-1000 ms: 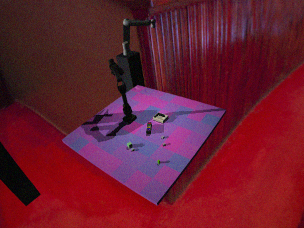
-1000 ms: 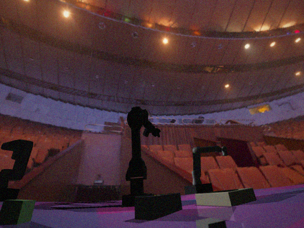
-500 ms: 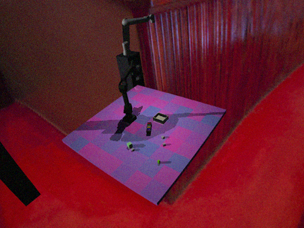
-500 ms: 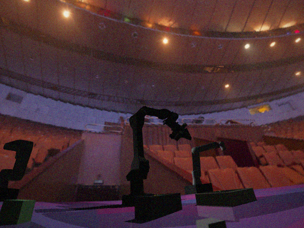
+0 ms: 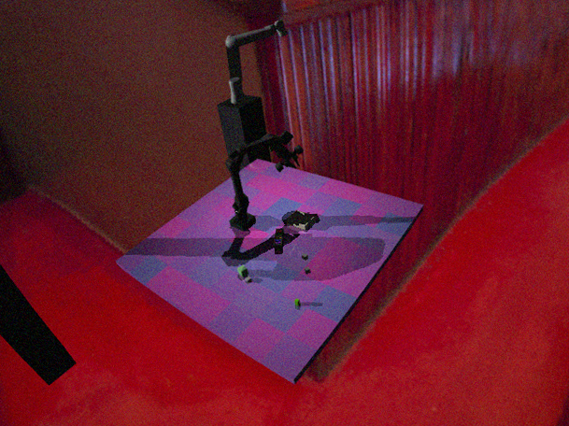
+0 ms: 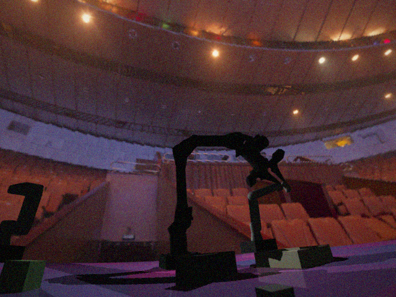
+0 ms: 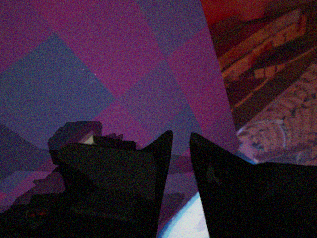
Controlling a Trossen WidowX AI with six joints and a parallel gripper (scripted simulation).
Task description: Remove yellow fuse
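The yellow fuse lies 380 mm to the right of my gripper tip, 220 mm below it and 130 mm ahead of it. The rest, counted from my gripper tip: pale square tray (240 mm below, 170 mm to the right, 120 mm ahead); green cube (650 mm to the right, 220 mm below, 120 mm ahead).
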